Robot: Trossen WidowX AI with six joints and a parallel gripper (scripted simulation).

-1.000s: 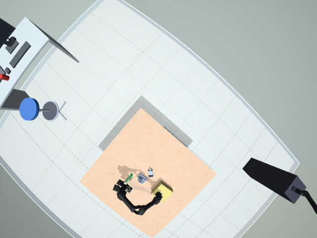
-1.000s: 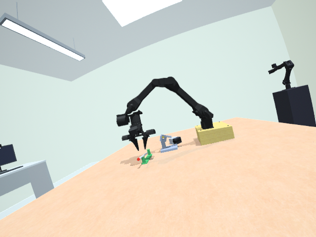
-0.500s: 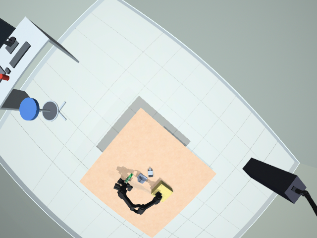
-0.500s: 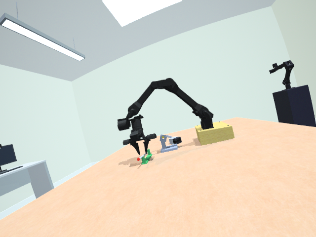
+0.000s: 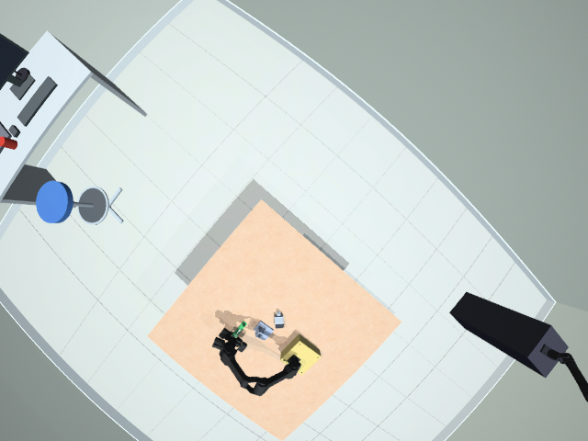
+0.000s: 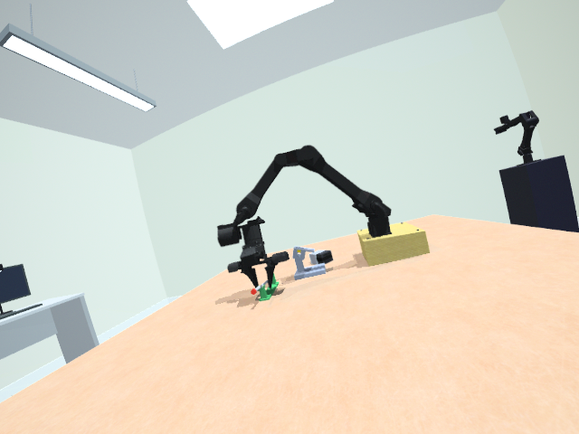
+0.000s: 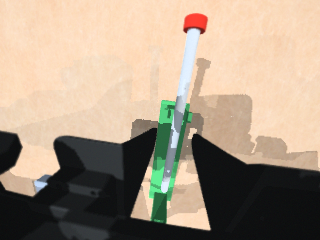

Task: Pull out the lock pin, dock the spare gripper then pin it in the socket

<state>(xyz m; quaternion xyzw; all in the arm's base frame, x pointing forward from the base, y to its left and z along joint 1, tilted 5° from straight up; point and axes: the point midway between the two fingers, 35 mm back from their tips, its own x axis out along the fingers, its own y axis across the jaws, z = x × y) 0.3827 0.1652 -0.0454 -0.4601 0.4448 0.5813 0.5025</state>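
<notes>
Right now the green stand is 40 mm to the right of my gripper tip. Also, from my gripper tip: mount: 150 mm to the right, 110 mm behind, 30 mm above; then spare gripper: 290 mm to the right, 140 mm behind.
</notes>
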